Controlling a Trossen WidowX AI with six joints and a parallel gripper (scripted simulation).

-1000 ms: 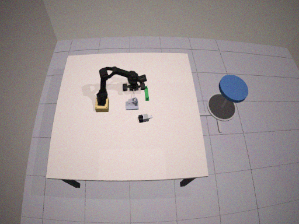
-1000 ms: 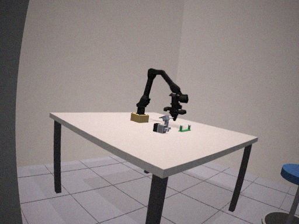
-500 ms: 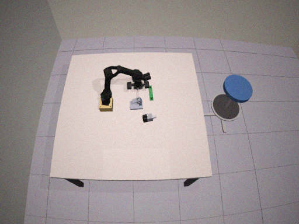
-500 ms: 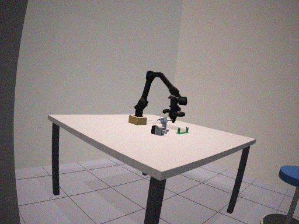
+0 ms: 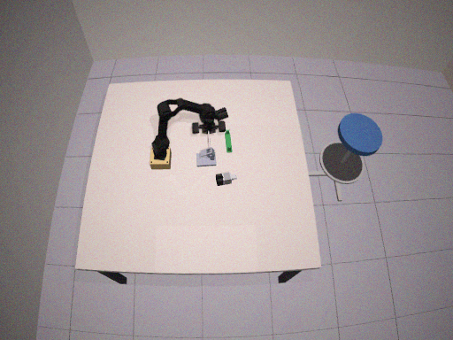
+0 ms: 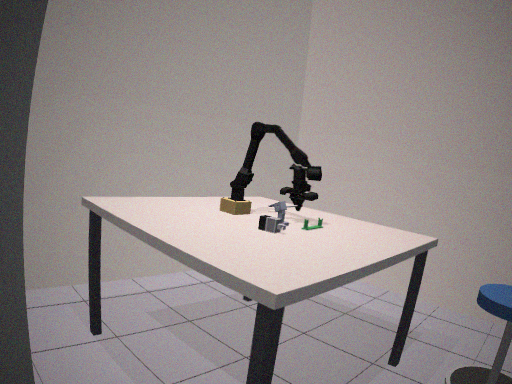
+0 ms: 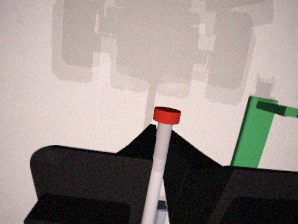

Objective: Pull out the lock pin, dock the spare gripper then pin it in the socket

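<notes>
My gripper tip is now 120 mm short of the green cradle, 30 mm above it and 10 mm to the left of it. Round my gripper tip: spare gripper (270 mm to the right, 130 mm ahead, 30 mm below); then socket (140 mm to the right, 10 mm below, 10 mm ahead).
</notes>
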